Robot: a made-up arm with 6 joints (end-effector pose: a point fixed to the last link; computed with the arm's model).
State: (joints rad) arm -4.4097 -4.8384 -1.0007 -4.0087 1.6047 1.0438
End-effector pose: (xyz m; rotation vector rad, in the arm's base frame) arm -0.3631 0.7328 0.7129 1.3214 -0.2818 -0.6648
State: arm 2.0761 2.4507 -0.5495 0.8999 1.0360 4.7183
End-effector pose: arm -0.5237 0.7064 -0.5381 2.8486 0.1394 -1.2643
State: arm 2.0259 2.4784 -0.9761 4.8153 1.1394 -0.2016
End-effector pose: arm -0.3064 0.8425 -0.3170 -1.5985 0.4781 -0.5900
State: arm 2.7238 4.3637 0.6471 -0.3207 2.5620 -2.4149
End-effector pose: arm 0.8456 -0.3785 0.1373 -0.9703 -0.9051 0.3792
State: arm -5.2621 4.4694 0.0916 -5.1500 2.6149 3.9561
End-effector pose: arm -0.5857 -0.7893 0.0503 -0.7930 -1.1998 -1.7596
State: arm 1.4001 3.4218 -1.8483 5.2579 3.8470 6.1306
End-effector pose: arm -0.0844 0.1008 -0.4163 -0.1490 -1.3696 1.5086
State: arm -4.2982 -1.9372 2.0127 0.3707 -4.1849 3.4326
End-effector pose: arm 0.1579 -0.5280 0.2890 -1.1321 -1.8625 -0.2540
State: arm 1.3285 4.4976 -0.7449 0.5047 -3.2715 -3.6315
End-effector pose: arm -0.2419 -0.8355 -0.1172 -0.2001 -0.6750 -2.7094
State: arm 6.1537 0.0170 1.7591 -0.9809 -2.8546 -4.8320
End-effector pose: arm 0.2759 0.0221 0.9327 -1.4297 -0.1834 1.8114
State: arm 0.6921 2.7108 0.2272 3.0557 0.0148 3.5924
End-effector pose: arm 0.2998 0.2825 -0.9334 -0.4805 2.9098 0.1646
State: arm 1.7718 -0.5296 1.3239 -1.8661 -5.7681 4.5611
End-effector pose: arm 0.0405 -0.0129 1.2327 -0.8187 -0.4213 -1.9019
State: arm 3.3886 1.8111 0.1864 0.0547 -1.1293 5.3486
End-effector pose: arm -1.1215 -0.3028 -0.0092 -0.9647 -0.5598 2.2605
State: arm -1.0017 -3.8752 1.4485 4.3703 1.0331 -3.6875
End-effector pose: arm 0.0473 -0.2269 -0.6721 -1.5037 -1.9464 1.1269
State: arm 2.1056 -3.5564 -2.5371 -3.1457 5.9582 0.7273
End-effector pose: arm -0.2425 0.3586 0.0703 -0.3990 -0.3284 -0.3060
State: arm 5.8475 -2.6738 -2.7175 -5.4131 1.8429 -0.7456
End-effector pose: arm 0.0511 0.1137 -0.2546 -0.8444 2.1845 0.5391
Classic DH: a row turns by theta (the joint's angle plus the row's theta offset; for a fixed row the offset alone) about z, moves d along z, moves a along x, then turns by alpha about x. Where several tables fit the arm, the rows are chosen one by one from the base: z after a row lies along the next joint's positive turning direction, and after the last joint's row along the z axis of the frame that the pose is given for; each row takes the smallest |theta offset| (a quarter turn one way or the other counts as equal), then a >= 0, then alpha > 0; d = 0 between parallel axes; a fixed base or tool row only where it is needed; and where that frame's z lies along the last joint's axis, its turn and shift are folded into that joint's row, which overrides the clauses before.
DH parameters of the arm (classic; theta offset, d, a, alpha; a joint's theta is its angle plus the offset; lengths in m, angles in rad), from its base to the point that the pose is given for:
joint 1: 0 0.238 0 -1.5708
joint 2: -1.5708 0 0.727 0
joint 3: 1.5708 0.026 0 1.5708
joint 4: 0 0.388 0 -1.5708
joint 5: 0 0 0 1.5708
joint 6: 0 0.134 0 0

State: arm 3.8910 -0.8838 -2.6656 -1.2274 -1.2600 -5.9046
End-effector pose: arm 0.3576 0.1332 0.3223 1.0606 1.4755 -0.9198
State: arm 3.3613 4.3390 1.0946 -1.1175 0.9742 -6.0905
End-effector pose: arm 0.9529 0.2883 0.3152 -0.1685 1.2058 2.5788
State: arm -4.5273 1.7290 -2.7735 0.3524 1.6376 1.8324
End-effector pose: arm -0.1543 0.4322 0.4224 0.4350 -0.8016 -2.4790
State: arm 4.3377 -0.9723 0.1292 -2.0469 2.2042 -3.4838
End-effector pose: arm 0.2511 0.8297 0.8159 -0.9811 -2.1109 0.3334
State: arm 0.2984 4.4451 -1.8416 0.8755 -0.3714 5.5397
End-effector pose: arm -0.3901 -0.1318 -0.3784 -0.0977 2.3217 -0.1353
